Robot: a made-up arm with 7 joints.
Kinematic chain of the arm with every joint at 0, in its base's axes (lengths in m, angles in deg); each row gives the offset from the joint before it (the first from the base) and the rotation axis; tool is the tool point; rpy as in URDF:
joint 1: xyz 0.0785 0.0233 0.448 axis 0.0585 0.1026 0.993
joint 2: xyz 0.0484 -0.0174 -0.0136 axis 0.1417 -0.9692 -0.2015
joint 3: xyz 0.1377 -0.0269 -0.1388 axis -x
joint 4: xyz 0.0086 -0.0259 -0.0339 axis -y
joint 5: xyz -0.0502 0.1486 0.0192 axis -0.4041 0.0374 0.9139
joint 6: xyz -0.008 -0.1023 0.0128 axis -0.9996 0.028 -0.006
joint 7: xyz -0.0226 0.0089 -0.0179 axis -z
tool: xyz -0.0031 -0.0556 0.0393 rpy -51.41 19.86 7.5
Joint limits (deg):
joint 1: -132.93..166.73
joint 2: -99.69..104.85
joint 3: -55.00..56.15
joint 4: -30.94..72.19
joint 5: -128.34..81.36
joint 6: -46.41..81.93
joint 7: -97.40..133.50
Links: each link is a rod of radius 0.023 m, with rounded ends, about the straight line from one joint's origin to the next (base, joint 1, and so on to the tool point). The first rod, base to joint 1, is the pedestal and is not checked.
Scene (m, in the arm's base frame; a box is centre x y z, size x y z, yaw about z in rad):
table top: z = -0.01
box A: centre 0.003 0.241 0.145 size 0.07 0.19 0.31 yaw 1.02
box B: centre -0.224 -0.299 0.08 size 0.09 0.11 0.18 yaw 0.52
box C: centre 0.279 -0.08 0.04 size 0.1 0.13 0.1 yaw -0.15
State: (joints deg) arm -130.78 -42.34 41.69 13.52 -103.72 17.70 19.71
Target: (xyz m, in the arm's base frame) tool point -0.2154 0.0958 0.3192
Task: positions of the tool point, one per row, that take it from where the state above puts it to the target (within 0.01 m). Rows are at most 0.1 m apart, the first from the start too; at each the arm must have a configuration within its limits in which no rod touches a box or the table.
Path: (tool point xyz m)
1: 0.1652 0.1168 0.1980
2: 0.1362 0.1056 0.1998
3: 0.1189 0.0889 0.2057
4: 0.1136 0.0717 0.2152
5: 0.1190 0.0589 0.2279
6: 0.0474 0.0860 0.2166
7: -0.0267 0.1048 0.2240
8: -0.0979 0.1129 0.2469
9: -0.1617 0.1095 0.2804
10: -0.2154 0.0958 0.3192

